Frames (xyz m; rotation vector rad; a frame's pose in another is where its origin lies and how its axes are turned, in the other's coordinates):
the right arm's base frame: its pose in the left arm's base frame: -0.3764 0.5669 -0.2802 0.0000 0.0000 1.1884
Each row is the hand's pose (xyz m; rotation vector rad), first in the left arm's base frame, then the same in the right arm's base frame.
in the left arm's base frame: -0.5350 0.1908 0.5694 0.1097 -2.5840 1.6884
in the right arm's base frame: -0.4081 0.0068 0.8496 -1.1489 -1.8664 1.1467
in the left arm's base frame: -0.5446 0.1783 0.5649 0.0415 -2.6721 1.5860
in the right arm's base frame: -0.4233 0.0110 0.8451 -1.2484 -1.9110 1.0973
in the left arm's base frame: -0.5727 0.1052 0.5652 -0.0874 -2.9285 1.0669
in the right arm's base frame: -0.5016 0.0098 0.8454 -1.5336 -2.1299 0.7735
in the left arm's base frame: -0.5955 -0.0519 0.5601 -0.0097 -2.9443 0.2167
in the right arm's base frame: -0.6559 -0.0276 0.8403 -1.6329 -2.3996 0.0223
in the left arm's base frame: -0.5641 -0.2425 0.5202 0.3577 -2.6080 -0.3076
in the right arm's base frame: -0.8210 -0.1279 0.8004 -1.2315 -2.4989 -0.6634
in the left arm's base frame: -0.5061 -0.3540 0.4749 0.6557 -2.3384 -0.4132
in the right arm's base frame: -0.9028 -0.2233 0.7551 -0.8253 -2.4836 -0.8931
